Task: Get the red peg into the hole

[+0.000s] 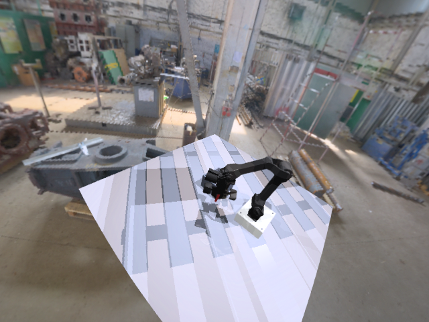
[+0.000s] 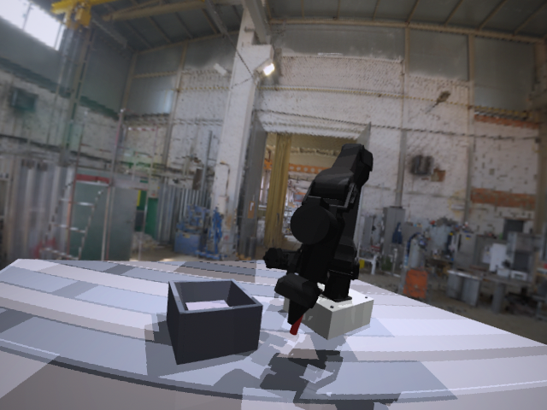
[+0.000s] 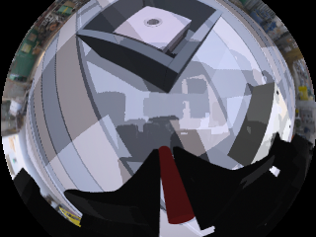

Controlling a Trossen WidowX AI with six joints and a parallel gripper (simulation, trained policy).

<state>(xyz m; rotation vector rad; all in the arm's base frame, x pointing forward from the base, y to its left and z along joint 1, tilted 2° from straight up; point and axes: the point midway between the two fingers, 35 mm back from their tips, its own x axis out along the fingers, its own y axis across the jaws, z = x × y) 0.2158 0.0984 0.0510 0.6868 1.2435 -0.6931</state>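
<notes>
My gripper tip is 14 cm to the left of the grey plate, 11 cm short of it and 4 cm above it. The rest, counted from my gripper tip: red peg: 2 cm above, 1 cm to the left, 1 cm behind; dark grey box: 14 cm to the right, 11 cm ahead, 6 cm below.
</notes>
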